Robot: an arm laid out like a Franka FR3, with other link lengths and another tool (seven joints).
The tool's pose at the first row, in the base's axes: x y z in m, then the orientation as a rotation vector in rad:
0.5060 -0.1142 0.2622 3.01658 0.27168 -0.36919
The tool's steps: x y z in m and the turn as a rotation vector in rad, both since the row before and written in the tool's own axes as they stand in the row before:
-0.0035 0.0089 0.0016 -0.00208 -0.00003 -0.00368
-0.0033 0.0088 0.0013 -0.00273 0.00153 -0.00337
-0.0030 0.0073 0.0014 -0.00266 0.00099 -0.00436
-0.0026 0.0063 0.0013 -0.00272 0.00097 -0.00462
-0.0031 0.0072 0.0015 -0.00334 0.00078 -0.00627
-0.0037 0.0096 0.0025 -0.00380 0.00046 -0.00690
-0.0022 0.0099 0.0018 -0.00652 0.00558 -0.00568
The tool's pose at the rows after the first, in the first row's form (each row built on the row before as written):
0.5039 -0.1237 0.2621 3.01444 0.27748 -0.36902
0.5021 -0.1330 0.2623 3.01208 0.28298 -0.36633
0.5003 -0.1408 0.2622 3.00960 0.28993 -0.36455
0.4988 -0.1476 0.2620 3.00703 0.29726 -0.36281
0.4970 -0.1554 0.2618 3.00371 0.30712 -0.36134
0.4949 -0.1658 0.2610 2.99979 0.31792 -0.36028
0.4946 -0.1761 0.2606 2.99464 0.32753 -0.35077

